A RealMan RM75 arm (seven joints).
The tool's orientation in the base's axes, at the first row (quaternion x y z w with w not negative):
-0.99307 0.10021 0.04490 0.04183
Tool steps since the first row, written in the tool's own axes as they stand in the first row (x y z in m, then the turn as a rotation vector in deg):
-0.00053 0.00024 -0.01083 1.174 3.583 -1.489
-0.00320 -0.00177 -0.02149 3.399 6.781 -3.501
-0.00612 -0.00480 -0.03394 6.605 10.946 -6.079
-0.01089 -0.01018 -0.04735 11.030 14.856 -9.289
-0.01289 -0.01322 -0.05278 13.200 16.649 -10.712
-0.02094 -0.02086 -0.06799 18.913 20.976 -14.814
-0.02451 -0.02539 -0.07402 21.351 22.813 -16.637
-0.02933 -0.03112 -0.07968 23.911 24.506 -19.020
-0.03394 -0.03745 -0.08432 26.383 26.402 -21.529
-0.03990 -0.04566 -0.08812 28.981 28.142 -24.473
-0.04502 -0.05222 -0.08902 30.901 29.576 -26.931
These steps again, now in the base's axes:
0.00031 -0.00113 0.01078 0.539 -3.865 1.098
-0.00103 0.00037 0.02177 2.225 -7.607 2.641
-0.00226 0.00276 0.03464 4.717 -12.537 4.578
-0.00474 0.00771 0.04881 8.502 -17.515 7.042
-0.00563 0.01057 0.05462 10.371 -19.820 8.110
-0.01071 0.01820 0.07107 15.400 -25.539 11.303
-0.01279 0.02276 0.07773 17.554 -27.976 12.739
-0.01587 0.02878 0.08425 19.902 -30.349 14.729
-0.01871 0.03543 0.08977 22.132 -32.914 16.837
-0.02256 0.04426 0.09473 24.553 -35.391 19.376
-0.02615 0.05158 0.09661 26.334 -37.392 21.522

